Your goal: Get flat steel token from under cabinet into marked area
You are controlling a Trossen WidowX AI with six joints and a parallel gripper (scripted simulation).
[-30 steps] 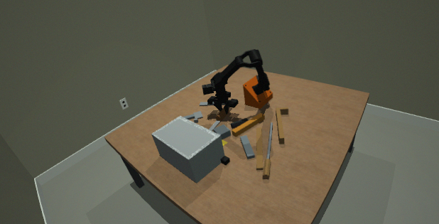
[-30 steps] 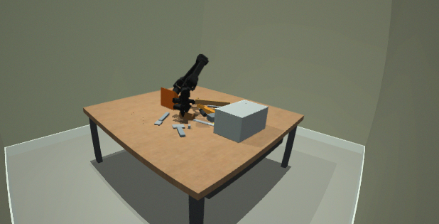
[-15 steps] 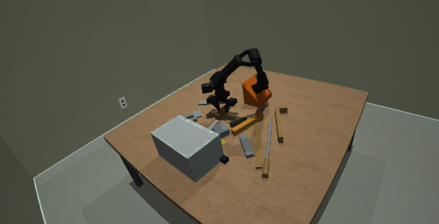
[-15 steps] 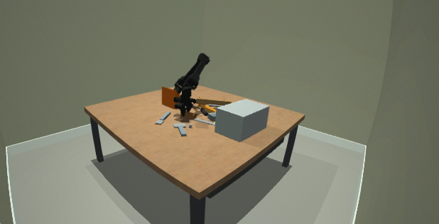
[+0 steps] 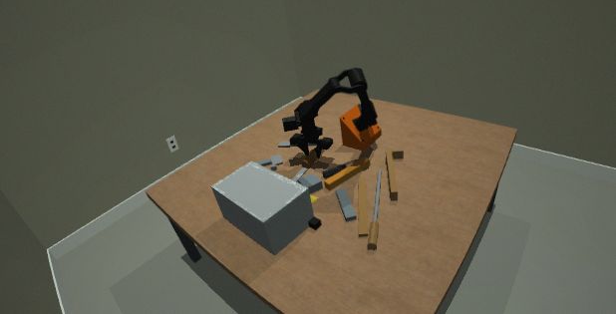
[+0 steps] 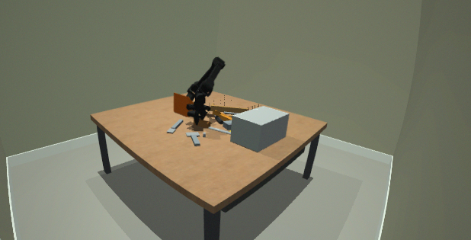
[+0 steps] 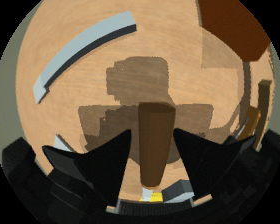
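The grey block lies 140 mm to the left of my gripper tip, 140 mm ahead of it and 10 mm above it. From my gripper tip the other things lie so: wooden stick 370 mm to the left, 100 mm ahead; then orange bar 210 mm to the left, 10 mm above; then grey t-piece 150 mm to the right, 150 mm ahead.
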